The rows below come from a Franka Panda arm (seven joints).
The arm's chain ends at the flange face. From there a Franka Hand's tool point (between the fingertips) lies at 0.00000 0.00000 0.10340 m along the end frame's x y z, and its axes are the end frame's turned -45 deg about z.
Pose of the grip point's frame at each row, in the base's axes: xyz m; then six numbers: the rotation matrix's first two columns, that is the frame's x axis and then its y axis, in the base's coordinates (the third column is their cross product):
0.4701, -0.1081, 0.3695, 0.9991, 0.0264, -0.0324, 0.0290, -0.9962, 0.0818
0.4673, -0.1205, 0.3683, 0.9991, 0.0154, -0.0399, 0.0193, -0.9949, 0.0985
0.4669, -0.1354, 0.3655, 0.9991, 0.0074, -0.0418, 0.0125, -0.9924, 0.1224
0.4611, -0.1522, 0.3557, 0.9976, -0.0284, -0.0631, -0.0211, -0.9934, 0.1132
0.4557, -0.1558, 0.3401, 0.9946, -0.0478, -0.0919, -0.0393, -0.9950, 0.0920
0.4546, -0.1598, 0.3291, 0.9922, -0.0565, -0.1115, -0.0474, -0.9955, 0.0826
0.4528, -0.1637, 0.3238, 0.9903, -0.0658, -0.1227, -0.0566, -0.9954, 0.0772
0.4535, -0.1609, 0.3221, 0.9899, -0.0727, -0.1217, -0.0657, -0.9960, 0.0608
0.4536, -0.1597, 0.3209, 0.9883, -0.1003, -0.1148, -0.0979, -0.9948, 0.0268
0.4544, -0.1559, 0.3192, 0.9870, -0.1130, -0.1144, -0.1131, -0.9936, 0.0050
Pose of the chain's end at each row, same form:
0.4732, -0.0996, 0.4725, 0.7270, -0.6858, 0.0349, -0.6860, -0.7231, 0.0808
0.4712, -0.1102, 0.4711, 0.7201, -0.6926, 0.0414, -0.6928, -0.7144, 0.0979
0.4711, -0.1227, 0.4680, 0.7153, -0.6965, 0.0570, -0.6976, -0.7070, 0.1161
0.4679, -0.1407, 0.4582, 0.6905, -0.7225, 0.0354, -0.7203, -0.6824, 0.1247
0.4656, -0.1467, 0.4426, 0.6755, -0.7374, 0.0001, -0.7311, -0.6698, 0.1300
0.4666, -0.1519, 0.4315, 0.6681, -0.7439, -0.0204, -0.7351, -0.6640, 0.1372
0.4660, -0.1565, 0.4261, 0.6602, -0.7504, -0.0322, -0.7403, -0.6573, 0.1414
0.4665, -0.1555, 0.4245, 0.6535, -0.7557, -0.0431, -0.7464, -0.6529, 0.1290
0.4657, -0.1581, 0.4236, 0.6296, -0.7744, -0.0622, -0.7681, -0.6325, 0.1001
0.4662, -0.1567, 0.4219, 0.6179, -0.7825, -0.0774, -0.7779, -0.6227, 0.0844

